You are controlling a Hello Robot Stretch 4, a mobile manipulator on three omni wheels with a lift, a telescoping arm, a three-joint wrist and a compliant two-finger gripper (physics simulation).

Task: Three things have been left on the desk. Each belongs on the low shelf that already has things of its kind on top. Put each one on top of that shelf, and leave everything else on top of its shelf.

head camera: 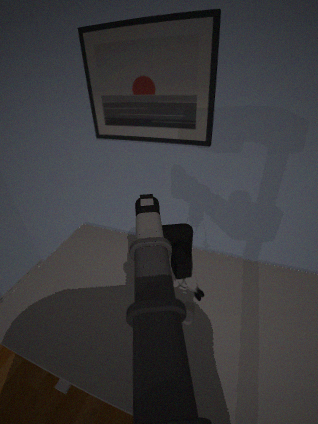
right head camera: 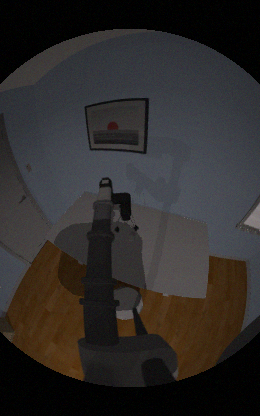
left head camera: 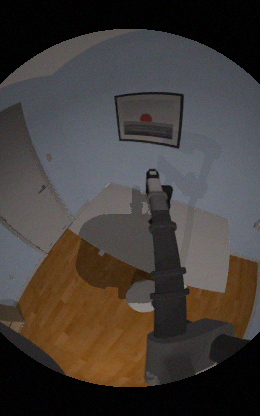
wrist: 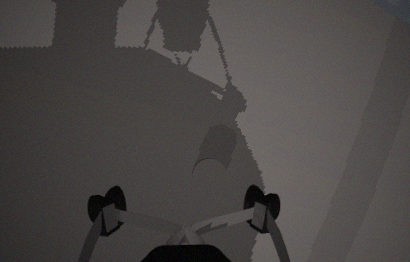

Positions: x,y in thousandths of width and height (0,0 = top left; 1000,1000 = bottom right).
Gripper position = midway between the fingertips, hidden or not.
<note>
In view: the gripper (wrist: 452,769) and a framed picture (head camera: 483,188).
The framed picture shows as well in the right head camera view (right head camera: 467,299) and in the left head camera view (left head camera: 594,282).
</note>
